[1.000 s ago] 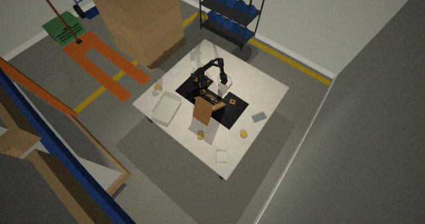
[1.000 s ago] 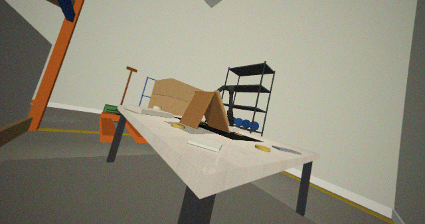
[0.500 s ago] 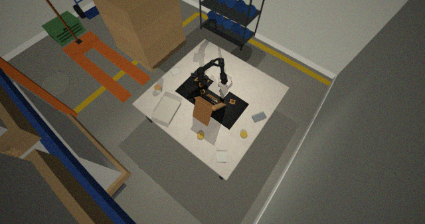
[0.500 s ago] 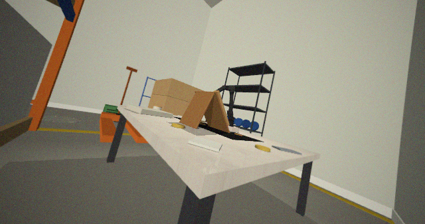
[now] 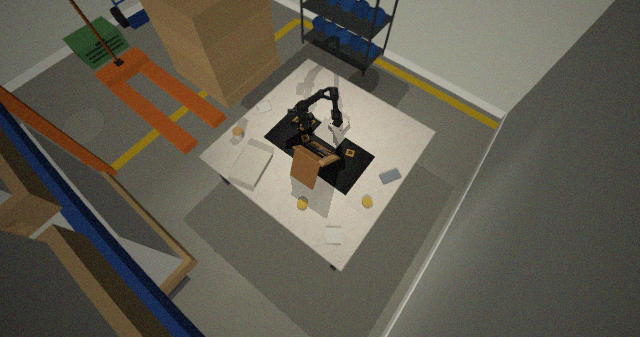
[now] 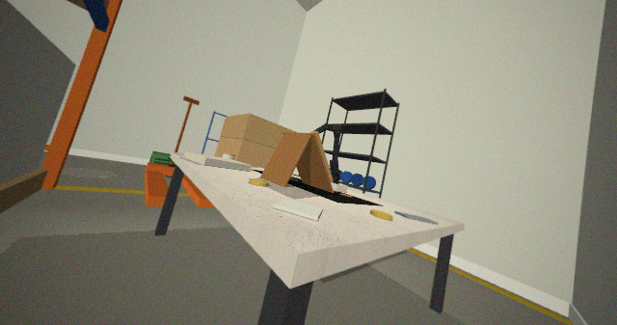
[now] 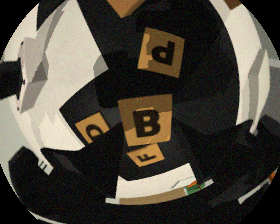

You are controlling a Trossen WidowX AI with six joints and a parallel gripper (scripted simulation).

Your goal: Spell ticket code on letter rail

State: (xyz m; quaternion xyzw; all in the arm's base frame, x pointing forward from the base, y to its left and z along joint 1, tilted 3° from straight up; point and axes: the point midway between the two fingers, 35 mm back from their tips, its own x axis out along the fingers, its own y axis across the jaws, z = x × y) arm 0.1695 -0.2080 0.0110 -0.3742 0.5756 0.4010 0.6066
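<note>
Now: gripper tip 250 mm to the right of the white ticket, 120 mm short of it and 50 mm below it. Also, from my gripper tip: black mat (190 mm to the left, 30 mm below, 30 mm ahead); then grey card (750 mm to the left, 30 mm below, 10 mm behind).
</note>
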